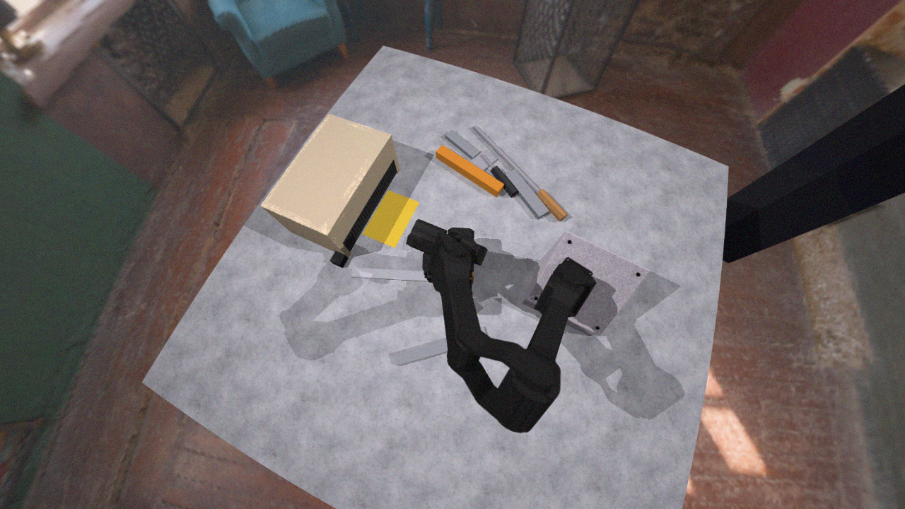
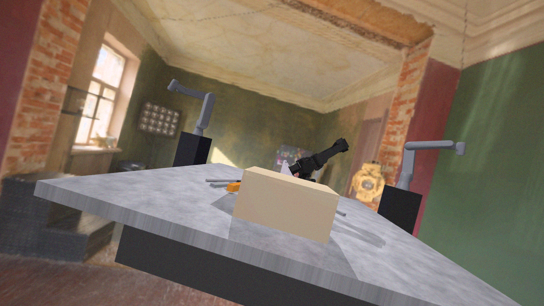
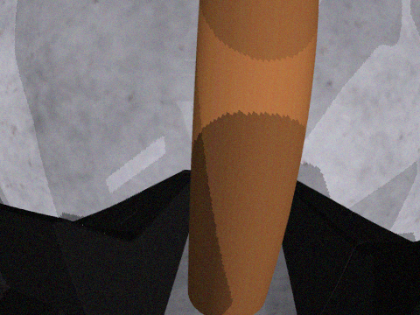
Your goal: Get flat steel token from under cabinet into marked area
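The grey bar is 40 mm behind my gripper tip and 310 mm to the right of it. The rest, counted from my gripper tip: flat grey token (380 mm ahead, 70 mm to the right, 10 mm below); orange bar (140 mm ahead, 290 mm to the right, 10 mm above); black-handled tool (70 mm ahead, 330 mm to the right).
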